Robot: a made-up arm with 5 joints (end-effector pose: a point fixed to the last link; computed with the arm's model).
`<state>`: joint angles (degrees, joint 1 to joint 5).
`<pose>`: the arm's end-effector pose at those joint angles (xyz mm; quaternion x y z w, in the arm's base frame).
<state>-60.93 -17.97 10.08 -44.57 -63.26</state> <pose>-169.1 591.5 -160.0 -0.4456 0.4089 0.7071 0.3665</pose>
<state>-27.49 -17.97 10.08 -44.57 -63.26</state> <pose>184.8 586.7 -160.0 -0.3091 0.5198 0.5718 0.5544</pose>
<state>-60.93 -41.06 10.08 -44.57 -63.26</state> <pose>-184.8 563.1 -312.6 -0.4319 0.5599 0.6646 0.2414</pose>
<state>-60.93 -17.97 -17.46 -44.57 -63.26</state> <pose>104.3 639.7 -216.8 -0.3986 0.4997 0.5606 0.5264</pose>
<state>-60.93 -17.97 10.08 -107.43 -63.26</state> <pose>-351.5 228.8 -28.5 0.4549 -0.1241 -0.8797 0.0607</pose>
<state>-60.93 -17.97 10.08 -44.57 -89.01</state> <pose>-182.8 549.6 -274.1 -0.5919 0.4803 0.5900 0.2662</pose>
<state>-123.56 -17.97 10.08 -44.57 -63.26</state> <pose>-603.0 121.8 -160.0 0.5932 -0.1177 -0.7946 0.0544</pose>
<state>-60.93 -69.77 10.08 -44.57 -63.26</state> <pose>-242.5 459.4 -465.2 -0.3907 0.7155 0.5745 0.0728</pose>
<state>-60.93 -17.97 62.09 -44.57 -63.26</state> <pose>-484.0 206.6 -1.3 -0.4633 0.1785 0.8679 0.0154</pose>
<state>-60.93 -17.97 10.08 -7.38 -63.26</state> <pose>80.9 643.4 -214.1 -0.3766 0.5250 0.5012 0.5757</pose>
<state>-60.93 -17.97 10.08 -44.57 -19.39</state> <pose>-96.8 549.5 27.3 -0.1492 0.2424 0.8223 0.4927</pose>
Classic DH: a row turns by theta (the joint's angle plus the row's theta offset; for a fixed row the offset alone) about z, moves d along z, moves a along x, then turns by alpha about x. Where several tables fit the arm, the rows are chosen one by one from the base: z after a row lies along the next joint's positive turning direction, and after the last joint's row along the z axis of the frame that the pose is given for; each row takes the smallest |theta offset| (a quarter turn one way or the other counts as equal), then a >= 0, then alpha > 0; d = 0 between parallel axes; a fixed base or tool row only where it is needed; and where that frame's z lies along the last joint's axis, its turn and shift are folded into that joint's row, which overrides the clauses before.
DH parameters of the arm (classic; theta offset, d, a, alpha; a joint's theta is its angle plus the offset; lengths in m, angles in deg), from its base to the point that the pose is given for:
base (fixed): 0 0 0 180
joint 1: 0 0.157 0.045 -90
joint 2: 0 0.048 0.024 -90
joint 3: 30.26 0 0.1945 180
joint 4: 30.26 -0.079 0.135 -90
joint 5: 0 -0.044 0.088 -90
tool (fixed): 0 0.26 0 0

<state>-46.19 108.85 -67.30 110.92 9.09</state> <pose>-42.9 -354.9 -270.1 0.7085 0.2877 -0.5895 0.2601</pose>
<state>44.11 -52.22 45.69 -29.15 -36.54</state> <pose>568.2 145.8 -110.0 0.2854 0.4837 0.3448 0.7521</pose>
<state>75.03 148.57 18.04 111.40 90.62</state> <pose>157.3 264.9 -190.4 0.0837 0.6878 0.2985 0.6563</pose>
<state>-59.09 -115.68 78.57 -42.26 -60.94</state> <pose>-250.0 480.5 43.4 -0.1045 -0.6265 -0.6790 0.3681</pose>
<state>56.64 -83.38 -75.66 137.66 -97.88</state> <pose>-22.6 8.4 18.3 0.0296 0.3097 0.8381 0.4481</pose>
